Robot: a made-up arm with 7 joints. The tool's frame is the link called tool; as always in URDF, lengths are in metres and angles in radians. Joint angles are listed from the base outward. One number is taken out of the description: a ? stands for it. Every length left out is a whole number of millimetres.
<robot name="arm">
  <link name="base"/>
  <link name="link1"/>
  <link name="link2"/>
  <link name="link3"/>
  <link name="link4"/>
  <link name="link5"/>
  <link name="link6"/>
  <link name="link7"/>
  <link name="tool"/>
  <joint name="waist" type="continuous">
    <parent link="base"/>
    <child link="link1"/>
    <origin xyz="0 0.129 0" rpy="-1.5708 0 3.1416"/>
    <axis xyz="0 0 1"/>
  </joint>
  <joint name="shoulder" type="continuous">
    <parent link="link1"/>
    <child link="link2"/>
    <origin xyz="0 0 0" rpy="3.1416 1.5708 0"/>
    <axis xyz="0 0 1"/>
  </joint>
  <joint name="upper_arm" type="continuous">
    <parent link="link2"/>
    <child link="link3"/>
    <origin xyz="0 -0.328 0" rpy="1.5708 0 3.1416"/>
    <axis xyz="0 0 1"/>
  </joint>
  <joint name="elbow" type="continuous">
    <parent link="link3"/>
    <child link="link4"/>
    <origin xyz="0 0 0" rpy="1.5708 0 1.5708"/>
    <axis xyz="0 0 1"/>
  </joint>
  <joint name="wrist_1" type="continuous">
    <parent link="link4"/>
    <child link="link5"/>
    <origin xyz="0 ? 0" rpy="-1.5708 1.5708 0"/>
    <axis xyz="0 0 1"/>
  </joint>
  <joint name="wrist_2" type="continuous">
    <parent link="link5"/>
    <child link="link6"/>
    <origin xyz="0 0 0" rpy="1.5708 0 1.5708"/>
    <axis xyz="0 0 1"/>
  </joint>
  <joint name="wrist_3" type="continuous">
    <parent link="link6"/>
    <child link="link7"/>
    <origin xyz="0 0 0" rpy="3.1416 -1.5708 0"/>
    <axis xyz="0 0 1"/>
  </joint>
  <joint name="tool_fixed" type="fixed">
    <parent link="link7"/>
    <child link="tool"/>
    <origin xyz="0 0 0" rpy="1.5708 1.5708 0"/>
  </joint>
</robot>
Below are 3 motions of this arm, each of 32 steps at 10 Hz.
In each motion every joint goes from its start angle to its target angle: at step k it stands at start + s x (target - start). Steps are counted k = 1, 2, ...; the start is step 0. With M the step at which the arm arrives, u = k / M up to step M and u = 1 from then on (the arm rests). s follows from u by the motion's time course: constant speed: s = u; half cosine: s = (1 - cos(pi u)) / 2; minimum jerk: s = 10 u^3 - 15 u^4 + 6 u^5.
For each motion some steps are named. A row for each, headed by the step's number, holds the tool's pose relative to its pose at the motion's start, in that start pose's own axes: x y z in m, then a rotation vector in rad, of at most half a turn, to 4 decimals.
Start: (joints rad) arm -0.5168 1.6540 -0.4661 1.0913 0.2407 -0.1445 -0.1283
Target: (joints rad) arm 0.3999 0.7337 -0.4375 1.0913 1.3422 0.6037 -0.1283
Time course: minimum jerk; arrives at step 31
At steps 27, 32:
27: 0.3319 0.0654 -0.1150 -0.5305 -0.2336 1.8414
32: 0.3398 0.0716 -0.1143 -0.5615 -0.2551 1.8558

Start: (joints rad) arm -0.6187 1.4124 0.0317 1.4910 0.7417 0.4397 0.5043
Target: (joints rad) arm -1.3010 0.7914 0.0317 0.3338 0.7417 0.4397 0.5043
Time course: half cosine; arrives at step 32
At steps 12, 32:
12: -0.2011 -0.0109 -0.0329 0.0319 0.3360 0.3688
32: -0.5732 -0.2456 0.2279 0.2065 1.3616 0.9800

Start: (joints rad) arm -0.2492 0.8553 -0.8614 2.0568 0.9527 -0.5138 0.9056
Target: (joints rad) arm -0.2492 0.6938 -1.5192 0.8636 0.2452 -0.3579 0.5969
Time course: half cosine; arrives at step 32
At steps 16, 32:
16: -0.1540 -0.0679 0.1340 0.1612 0.6605 0.3101
32: -0.2010 -0.1900 0.2790 -0.0281 1.4007 0.5203

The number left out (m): -0.338
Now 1 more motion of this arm.
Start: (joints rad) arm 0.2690 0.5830 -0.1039 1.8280 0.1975 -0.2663 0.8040
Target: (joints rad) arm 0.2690 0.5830 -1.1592 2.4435 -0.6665 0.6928 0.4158
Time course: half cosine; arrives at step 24
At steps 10, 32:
10: 0.0642 -0.0989 -0.0822 -0.2436 0.1957 -0.0106
32: 0.2197 -0.2416 -0.0854 -0.2804 0.3376 -0.1886

